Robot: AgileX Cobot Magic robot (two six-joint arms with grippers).
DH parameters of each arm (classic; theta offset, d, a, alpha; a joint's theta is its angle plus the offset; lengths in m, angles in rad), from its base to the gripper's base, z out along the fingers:
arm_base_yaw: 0 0.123 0 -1.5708
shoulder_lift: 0.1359 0 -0.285 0
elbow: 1.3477 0 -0.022 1.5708
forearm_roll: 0 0.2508 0 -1.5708
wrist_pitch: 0 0 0.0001 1.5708
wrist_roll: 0 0.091 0 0
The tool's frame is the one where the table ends.
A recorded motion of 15 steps. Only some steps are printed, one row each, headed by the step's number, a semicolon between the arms.
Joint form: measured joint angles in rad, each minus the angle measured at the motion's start. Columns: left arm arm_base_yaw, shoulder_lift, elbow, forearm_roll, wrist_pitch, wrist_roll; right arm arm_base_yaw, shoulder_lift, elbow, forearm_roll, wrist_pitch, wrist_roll.
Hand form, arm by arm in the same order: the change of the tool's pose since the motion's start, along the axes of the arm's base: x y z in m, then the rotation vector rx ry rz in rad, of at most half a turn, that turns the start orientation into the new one. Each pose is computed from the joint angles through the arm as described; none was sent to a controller.
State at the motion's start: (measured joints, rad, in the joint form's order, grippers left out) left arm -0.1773 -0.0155 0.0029 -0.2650 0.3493 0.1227; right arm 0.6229 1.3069 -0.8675 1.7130 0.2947 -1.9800
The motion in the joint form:
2: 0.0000 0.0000 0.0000 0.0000 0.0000 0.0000; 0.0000 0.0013 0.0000 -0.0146 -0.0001 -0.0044
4: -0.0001 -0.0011 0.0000 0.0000 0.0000 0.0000; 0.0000 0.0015 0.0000 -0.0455 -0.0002 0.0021
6: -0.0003 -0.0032 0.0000 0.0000 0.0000 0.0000; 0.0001 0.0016 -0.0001 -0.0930 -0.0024 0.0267
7: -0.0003 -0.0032 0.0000 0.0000 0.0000 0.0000; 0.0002 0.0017 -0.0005 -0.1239 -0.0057 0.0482
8: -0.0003 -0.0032 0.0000 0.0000 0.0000 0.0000; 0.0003 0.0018 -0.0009 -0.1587 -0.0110 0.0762
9: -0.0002 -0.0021 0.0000 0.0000 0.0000 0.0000; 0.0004 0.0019 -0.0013 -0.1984 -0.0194 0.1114
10: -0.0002 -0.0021 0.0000 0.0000 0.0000 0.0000; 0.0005 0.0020 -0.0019 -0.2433 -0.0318 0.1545
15: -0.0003 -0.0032 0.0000 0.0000 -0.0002 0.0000; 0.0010 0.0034 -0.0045 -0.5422 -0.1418 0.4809
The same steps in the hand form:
2: 0.0000 0.0000 0.0000 0.0000 0.0000 0.0000; 0.0001 0.0001 -0.0007 -0.0144 -0.0103 0.0062
4: -0.0001 0.0000 0.0001 -0.0002 -0.0011 -0.0001; -0.0002 0.0000 -0.0016 -0.0344 -0.0221 0.0149
6: -0.0002 0.0000 0.0002 -0.0006 -0.0031 -0.0003; -0.0004 -0.0002 -0.0028 -0.0574 -0.0296 0.0219
7: -0.0002 0.0000 0.0002 -0.0006 -0.0031 -0.0003; -0.0004 -0.0005 -0.0035 -0.0696 -0.0309 0.0228
8: -0.0002 0.0000 0.0002 -0.0006 -0.0031 -0.0003; -0.0003 -0.0009 -0.0043 -0.0816 -0.0299 0.0209
9: -0.0001 0.0000 0.0001 -0.0004 -0.0021 -0.0002; 0.0001 -0.0016 -0.0051 -0.0939 -0.0272 0.0151
10: -0.0001 0.0000 0.0001 -0.0004 -0.0021 -0.0002; 0.0008 -0.0025 -0.0060 -0.1061 -0.0230 0.0042
15: -0.0002 0.0000 0.0002 -0.0006 -0.0033 -0.0002; 0.0081 -0.0103 -0.0091 -0.1469 0.0005 -0.1154

